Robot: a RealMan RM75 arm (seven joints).
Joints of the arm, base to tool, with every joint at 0 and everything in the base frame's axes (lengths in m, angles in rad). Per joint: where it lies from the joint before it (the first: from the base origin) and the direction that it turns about. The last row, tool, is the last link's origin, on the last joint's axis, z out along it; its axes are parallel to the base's.
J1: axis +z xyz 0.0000 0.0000 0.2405
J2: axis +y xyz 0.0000 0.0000 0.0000
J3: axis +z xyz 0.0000 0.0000 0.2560
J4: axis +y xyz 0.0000 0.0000 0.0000
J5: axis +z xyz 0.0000 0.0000 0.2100
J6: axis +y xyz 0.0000 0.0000 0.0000
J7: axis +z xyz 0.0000 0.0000 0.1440
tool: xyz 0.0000 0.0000 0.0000
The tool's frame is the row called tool.
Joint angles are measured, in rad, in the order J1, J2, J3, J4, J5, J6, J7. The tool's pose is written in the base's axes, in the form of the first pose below.
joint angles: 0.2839 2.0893 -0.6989 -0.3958 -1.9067 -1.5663 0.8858
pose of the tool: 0.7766 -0.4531 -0.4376 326.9; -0.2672 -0.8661 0.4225 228.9; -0.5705 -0.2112 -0.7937 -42.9; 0 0 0 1
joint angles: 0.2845 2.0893 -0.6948 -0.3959 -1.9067 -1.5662 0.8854
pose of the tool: 0.7760 -0.4542 -0.4377 326.9; -0.2659 -0.8648 0.4259 229.4; -0.5720 -0.2141 -0.7918 -42.4; 0 0 0 1
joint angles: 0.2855 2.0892 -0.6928 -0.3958 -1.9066 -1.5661 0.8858
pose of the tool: 0.7755 -0.4547 -0.4380 326.8; -0.2654 -0.8642 0.4274 229.9; -0.5729 -0.2152 -0.7909 -42.1; 0 0 0 1
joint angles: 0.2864 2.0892 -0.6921 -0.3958 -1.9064 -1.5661 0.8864
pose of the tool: 0.7752 -0.4548 -0.4384 326.7; -0.2651 -0.8642 0.4277 230.2; -0.5734 -0.2154 -0.7904 -42.0; 0 0 0 1
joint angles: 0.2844 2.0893 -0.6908 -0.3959 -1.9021 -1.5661 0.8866
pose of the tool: 0.7728 -0.4585 -0.4389 327.0; -0.2652 -0.8615 0.4330 230.2; -0.5767 -0.2182 -0.7873 -41.6; 0 0 0 1
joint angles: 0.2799 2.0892 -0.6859 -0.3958 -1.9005 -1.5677 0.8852
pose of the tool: 0.7699 -0.4636 -0.4386 328.0; -0.2660 -0.8579 0.4396 229.1; -0.5801 -0.2218 -0.7838 -40.8; 0 0 0 1
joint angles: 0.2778 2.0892 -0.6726 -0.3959 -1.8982 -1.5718 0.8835
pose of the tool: 0.7646 -0.4696 -0.4414 328.5; -0.2627 -0.8525 0.4518 229.3; -0.5885 -0.2295 -0.7753 -39.0; 0 0 0 1
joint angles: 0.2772 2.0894 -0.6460 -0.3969 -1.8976 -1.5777 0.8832
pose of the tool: 0.7560 -0.4801 -0.4449 329.1; -0.2571 -0.8429 0.4727 230.7; -0.6020 -0.2429 -0.7607 -35.6; 0 0 0 1
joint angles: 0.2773 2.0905 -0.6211 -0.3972 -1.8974 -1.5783 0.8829
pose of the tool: 0.7487 -0.4916 -0.4447 329.9; -0.2532 -0.8321 0.4935 232.4; -0.6126 -0.2569 -0.7475 -33.1; 0 0 0 1
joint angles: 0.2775 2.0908 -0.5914 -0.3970 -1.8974 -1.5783 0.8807
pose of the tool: 0.7415 -0.5040 -0.4429 331.3; -0.2471 -0.8188 0.5182 234.2; -0.6238 -0.2748 -0.7317 -29.8; 0 0 0 1
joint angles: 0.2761 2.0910 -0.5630 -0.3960 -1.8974 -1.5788 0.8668
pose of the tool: 0.7398 -0.5087 -0.4404 333.0; -0.2329 -0.8076 0.5418 235.3; -0.6313 -0.2982 -0.7159 -26.7; 0 0 0 1
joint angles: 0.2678 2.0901 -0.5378 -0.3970 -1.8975 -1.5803 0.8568
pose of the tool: 0.7371 -0.5185 -0.4334 336.4; -0.2256 -0.7934 0.5654 234.0; -0.6370 -0.3190 -0.7018 -23.2; 0 0 0 1
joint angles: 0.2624 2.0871 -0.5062 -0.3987 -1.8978 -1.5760 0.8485
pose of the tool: 0.7364 -0.5305 -0.4198 340.8; -0.2179 -0.7735 0.5952 234.4; -0.6405 -0.3468 -0.6852 -18.1; 0 0 0 1
